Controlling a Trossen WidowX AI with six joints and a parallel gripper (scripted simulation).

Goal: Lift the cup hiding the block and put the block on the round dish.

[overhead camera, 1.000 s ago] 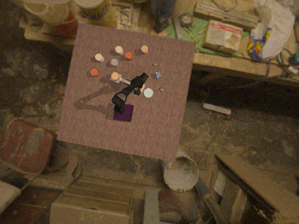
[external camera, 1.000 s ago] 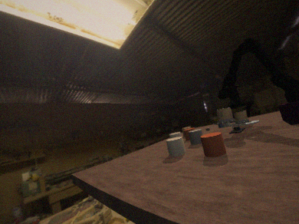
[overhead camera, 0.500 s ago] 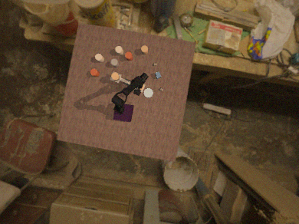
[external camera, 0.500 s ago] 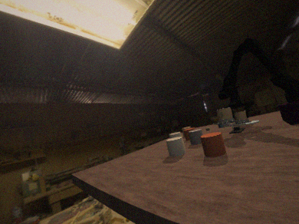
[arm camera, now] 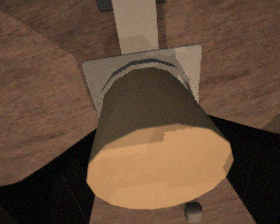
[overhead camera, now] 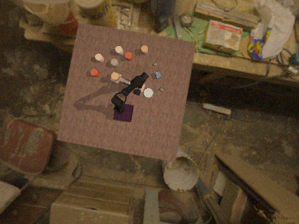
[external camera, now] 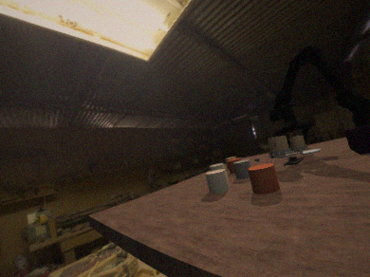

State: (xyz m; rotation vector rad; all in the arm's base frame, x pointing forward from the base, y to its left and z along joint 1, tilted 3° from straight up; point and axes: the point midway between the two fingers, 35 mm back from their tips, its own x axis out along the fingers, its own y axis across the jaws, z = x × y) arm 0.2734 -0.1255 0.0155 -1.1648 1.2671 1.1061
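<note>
The grey block is 1 cm below my gripper tip. From my gripper tip the other things lie so: white round dish (9 cm to the right, 5 cm below, 3 cm behind); balance beam (14 cm to the left, 2 cm below, 2 cm ahead); small blue block (17 cm ahead, 14 cm to the right, 4 cm below).
</note>
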